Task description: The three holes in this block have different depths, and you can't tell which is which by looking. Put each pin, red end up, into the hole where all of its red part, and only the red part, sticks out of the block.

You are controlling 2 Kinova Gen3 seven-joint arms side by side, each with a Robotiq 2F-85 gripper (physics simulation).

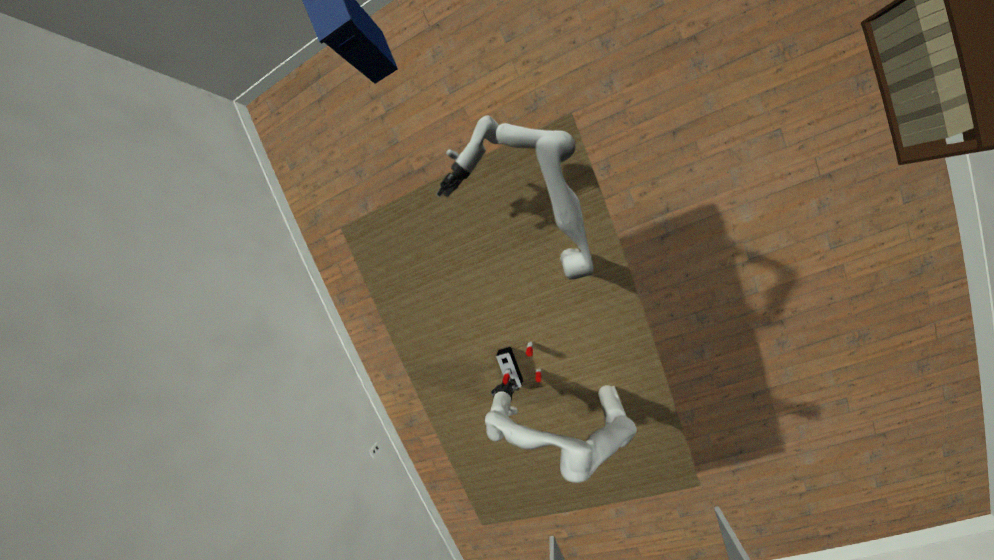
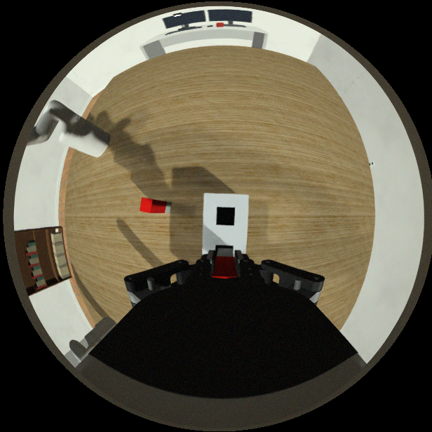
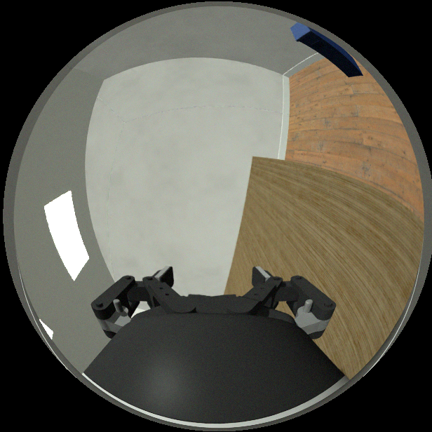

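Pixels of known places: left gripper, fingertip midpoint: (image 1: pixel 507 380); right gripper, fingertip midpoint: (image 1: pixel 442 196); left arm's base, origin of the base link: (image 1: pixel 607 393).
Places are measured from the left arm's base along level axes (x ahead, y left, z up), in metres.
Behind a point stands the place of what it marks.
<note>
The block (image 1: pixel 509 366) {z 0.074, x 0.392, y -0.341 m} (image 2: pixel 210 225) has a white top and dark sides. One square hole (image 1: pixel 504 360) (image 2: pixel 225 216) shows; the others are hidden by the left gripper and its pin. My left gripper (image 1: pixel 505 384) {z 0.137, x 0.408, y -0.305 m} (image 2: pixel 224 257) is shut on a pin (image 1: pixel 506 379) {z 0.174, x 0.400, y -0.327 m} (image 2: pixel 224 268), red end up, at the block. Whether its lower end is inside a hole I cannot tell. Two more red and white pins, one (image 1: pixel 529 349) {z 0.095, x 0.259, y -0.399 m} (image 2: pixel 152 205) and another (image 1: pixel 537 376) {z 0.078, x 0.281, y -0.246 m}, stand beside the block. My right gripper (image 1: pixel 443 191) {z 0.230, x 0.303, y -1.188 m} (image 3: pixel 212 276) is open and empty, far from the block.
A wooden table top (image 1: pixel 445 292) {z 0.000, x 0.568, y -0.802 m} (image 2: pixel 300 125) (image 3: pixel 300 225) lies under the block and pins. The right arm's base (image 1: pixel 576 264) {z 0.329, x -0.081, y -0.733 m} and the left arm's base (image 1: pixel 610 397) {z 0.105, x -0.009, y -0.045 m} stand toward its right side. A blue cabinet (image 1: pixel 358 41) and a bookshelf (image 1: pixel 979 69) are beyond the table.
</note>
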